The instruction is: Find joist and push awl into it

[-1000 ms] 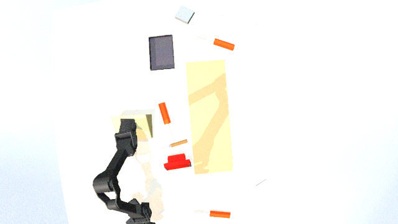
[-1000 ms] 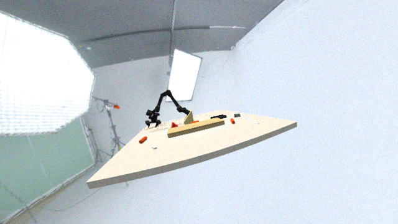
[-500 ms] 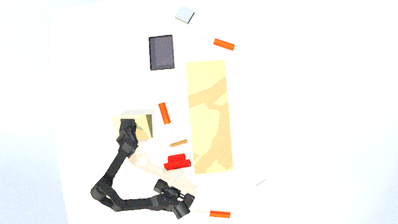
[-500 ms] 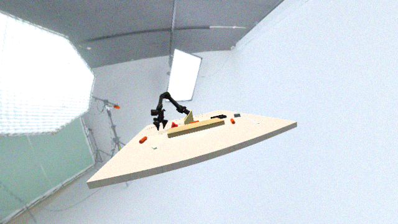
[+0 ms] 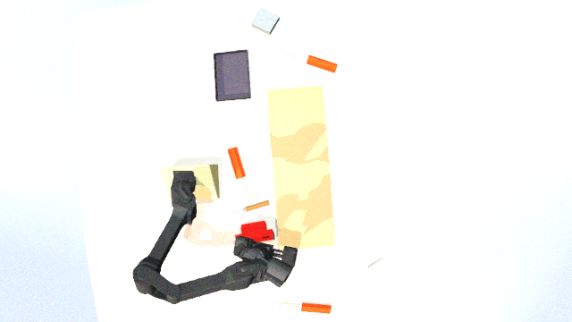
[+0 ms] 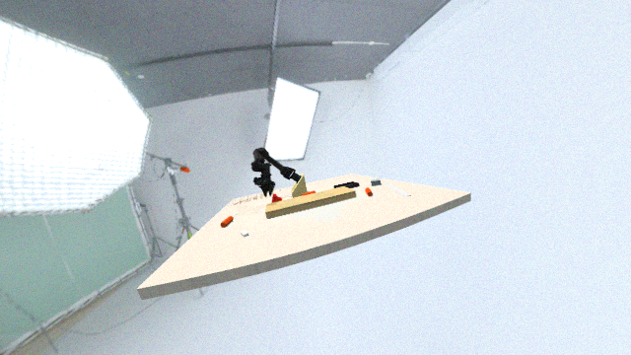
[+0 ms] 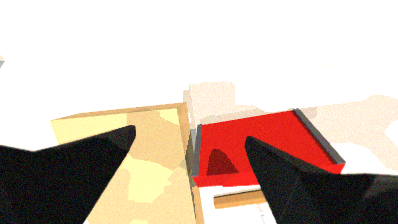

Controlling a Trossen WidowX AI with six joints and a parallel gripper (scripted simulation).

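My gripper tip is 8 cm past the red stud finder, 5 cm to the right of it and 5 cm above it. Round my gripper tip: dark grey tray 15 cm behind, 56 cm to the left, 6 cm below; then pale grey block 4 cm behind, 75 cm to the left, 6 cm below; then awl 8 cm behind, 12 cm to the left, 7 cm below.
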